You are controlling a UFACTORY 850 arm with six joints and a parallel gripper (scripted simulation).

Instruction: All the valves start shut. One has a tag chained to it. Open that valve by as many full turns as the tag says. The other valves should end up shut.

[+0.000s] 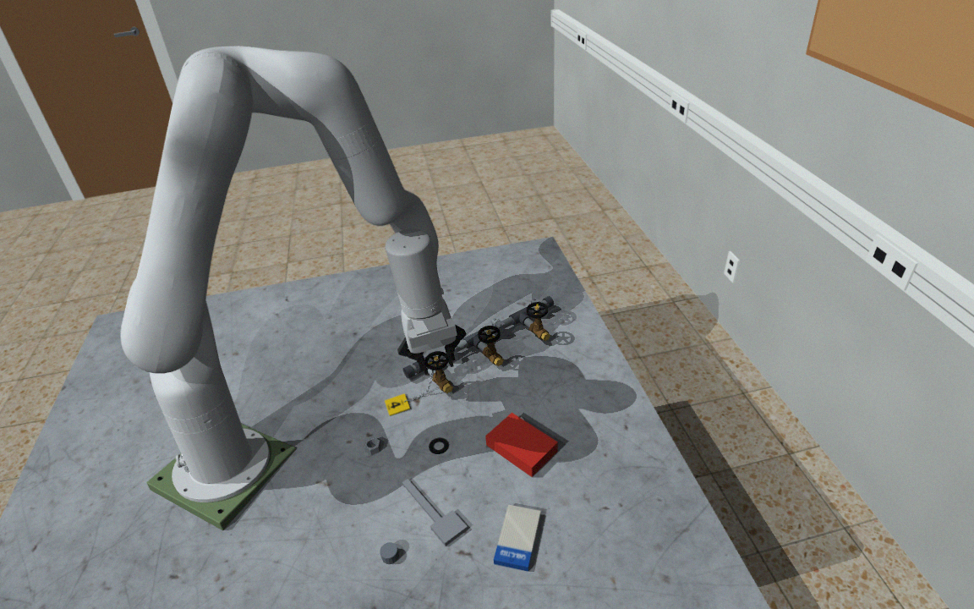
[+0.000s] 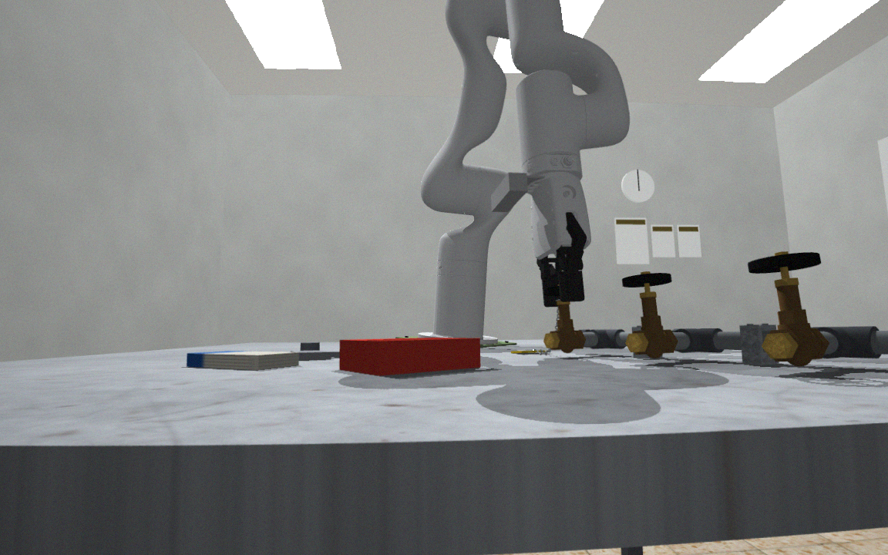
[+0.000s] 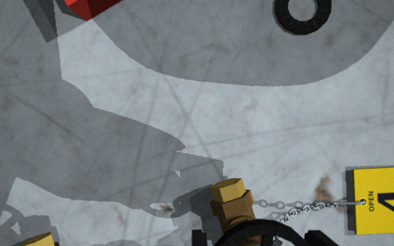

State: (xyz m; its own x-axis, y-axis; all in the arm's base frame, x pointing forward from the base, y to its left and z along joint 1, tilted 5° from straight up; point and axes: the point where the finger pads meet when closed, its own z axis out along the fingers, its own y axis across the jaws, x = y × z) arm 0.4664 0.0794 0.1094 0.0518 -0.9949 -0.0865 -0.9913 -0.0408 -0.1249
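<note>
Now: the yellow tag 90 mm below my hand, 90 mm behind it and 20 mm to the right of it. Also, from my hand: black washer 160 mm to the right, 90 mm below, 40 mm behind; red block 210 mm to the right, 130 mm ahead, 80 mm below; grey nut 170 mm behind, 120 mm to the right, 80 mm below.
</note>
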